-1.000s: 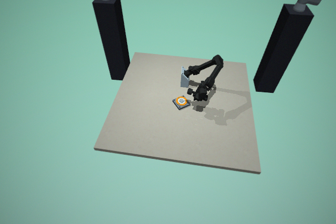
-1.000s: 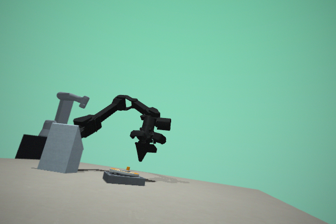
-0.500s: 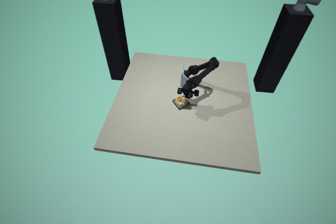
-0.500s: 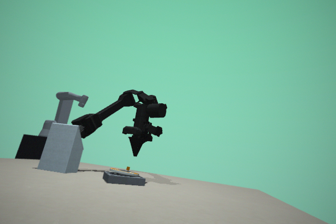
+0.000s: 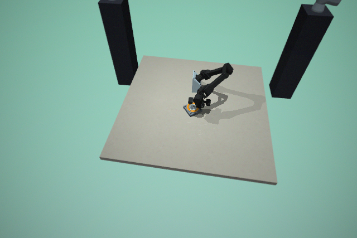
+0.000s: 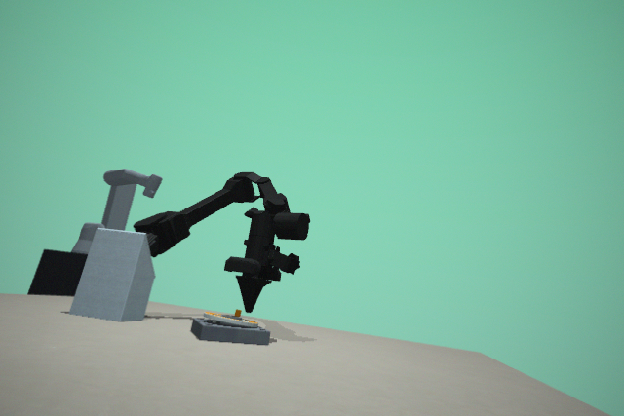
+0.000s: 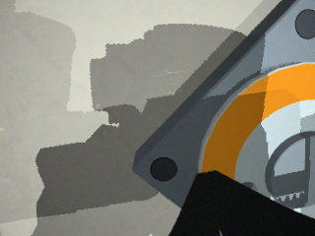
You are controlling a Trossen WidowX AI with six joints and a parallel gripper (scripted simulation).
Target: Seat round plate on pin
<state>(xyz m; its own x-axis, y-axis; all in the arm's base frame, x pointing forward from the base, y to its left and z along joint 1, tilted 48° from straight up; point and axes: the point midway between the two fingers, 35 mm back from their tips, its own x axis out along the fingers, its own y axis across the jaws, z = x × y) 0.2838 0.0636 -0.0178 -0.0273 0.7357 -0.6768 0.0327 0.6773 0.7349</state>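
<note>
Right now my gripper tip is 5 cm to the left of the square base, 2 cm above it and 1 cm past it.
</note>
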